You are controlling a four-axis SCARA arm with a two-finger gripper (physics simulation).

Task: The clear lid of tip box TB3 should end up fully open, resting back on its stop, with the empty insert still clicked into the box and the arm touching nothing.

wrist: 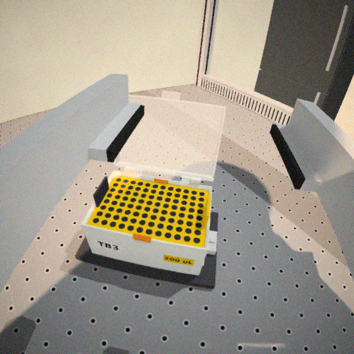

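The white tip box TB3 (135, 252) stands upright in the lower middle of the wrist view. Its yellow insert (154, 210) sits level inside the rim, with orange clips at the front and back edges; its holes look dark and empty. The clear lid (172, 135) is swung far back behind the hinge edge. Contact with its stop cannot be made out. My gripper (210, 102) is shut as far as it goes and holds nothing; its two dark pads show at the left and right. The left finger overlaps the lid's left edge in the view; I see no clear contact.
A dark base (215, 277) lies under the box, on a perforated table top (250, 295). A small dark upright tab (101, 192) stands at the box's left side. Behind are a pale wall (100, 45), a slotted strip (245, 100) and a dark cabinet (295, 50).
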